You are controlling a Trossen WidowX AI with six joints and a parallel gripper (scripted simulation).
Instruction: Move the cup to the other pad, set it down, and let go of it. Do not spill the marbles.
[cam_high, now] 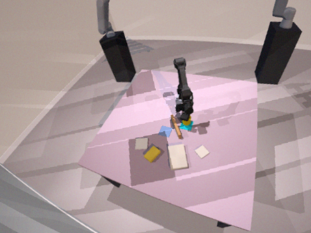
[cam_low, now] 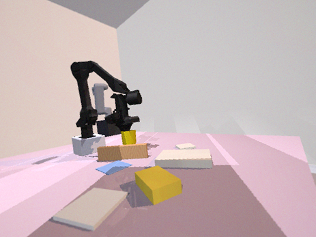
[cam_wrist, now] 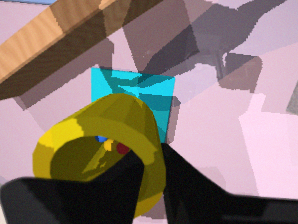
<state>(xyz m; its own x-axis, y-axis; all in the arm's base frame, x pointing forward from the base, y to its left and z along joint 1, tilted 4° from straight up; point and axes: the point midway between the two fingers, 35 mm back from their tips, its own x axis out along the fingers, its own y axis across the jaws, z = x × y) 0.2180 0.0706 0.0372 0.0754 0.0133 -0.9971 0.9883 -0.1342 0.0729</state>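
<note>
The cyan pad is 8 cm below my gripper tip and 3 cm ahead of it. The rest, counted from my gripper tip: wooden block: 9 cm to the right, 7 cm ahead, 5 cm below; then blue pad: 17 cm to the right, 11 cm ahead, 8 cm below; then yellow cup: 2 cm ahead.
</note>
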